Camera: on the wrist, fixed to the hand. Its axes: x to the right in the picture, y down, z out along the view.
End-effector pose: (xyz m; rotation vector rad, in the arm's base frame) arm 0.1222 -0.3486 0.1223 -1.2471 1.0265 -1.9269
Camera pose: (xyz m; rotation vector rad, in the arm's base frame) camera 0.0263 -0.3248 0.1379 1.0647 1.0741 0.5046
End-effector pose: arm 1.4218 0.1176 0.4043 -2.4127 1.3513 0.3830
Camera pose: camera 1.4679 0.0778 0.4836 -1.2968 -2.5077 -0.1581
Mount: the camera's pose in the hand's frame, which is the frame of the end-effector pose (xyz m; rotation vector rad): 0.0225 -0.0335 -0.0915 0.1178 0.3703 3.0927
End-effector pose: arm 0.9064 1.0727 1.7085 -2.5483 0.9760 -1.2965
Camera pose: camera 0.8629 1.1016 1.7938 0.9095 2.0817 -0.1448
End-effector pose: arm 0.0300 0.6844 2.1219 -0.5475 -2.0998 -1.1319
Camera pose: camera 0.0269 0.5902 2.1554 -1.7559 0.5297 0.8027
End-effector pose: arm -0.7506 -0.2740 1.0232 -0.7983 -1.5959 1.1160
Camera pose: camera -0.6689 -0.2403 1.0701 1.7875 -1.0183 -1.2452
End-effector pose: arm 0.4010 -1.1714 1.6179 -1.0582 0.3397 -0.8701
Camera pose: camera 0.3426 -1.2518 1.6065 0.5680 1.4119 1.7321
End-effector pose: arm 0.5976 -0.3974 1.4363 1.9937 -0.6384 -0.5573
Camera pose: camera 0.6779 -0.3386 1.4459 -0.5597 -2.0970 1.5628
